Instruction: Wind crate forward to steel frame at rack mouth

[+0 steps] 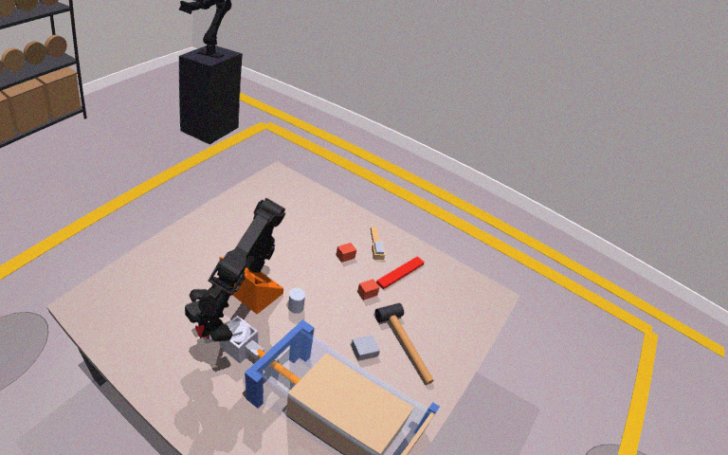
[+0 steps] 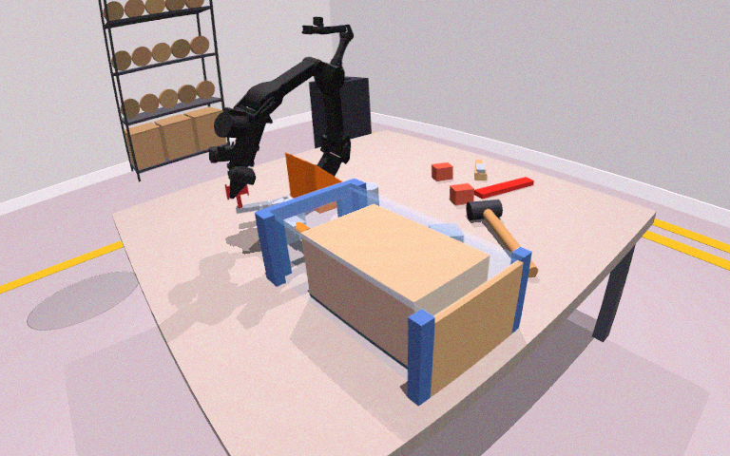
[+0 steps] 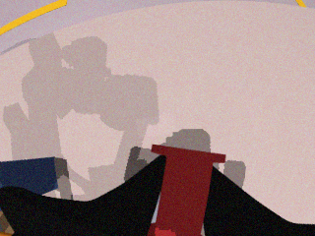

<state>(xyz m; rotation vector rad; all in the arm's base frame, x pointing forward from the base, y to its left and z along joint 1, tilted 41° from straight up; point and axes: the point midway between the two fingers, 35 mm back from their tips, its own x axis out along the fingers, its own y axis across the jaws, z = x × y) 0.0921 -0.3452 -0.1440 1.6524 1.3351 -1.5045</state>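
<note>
Right now my gripper tip is 50 mm to the right of the winch handle, 30 mm short of it and 30 mm above it. From my gripper tip the other things lie so: red knob (20 mm to the left, 10 mm ahead); grey hand winch (100 mm to the left, 100 mm below, 40 mm ahead); blue steel frame (220 mm ahead, 90 mm to the left, 30 mm below).
</note>
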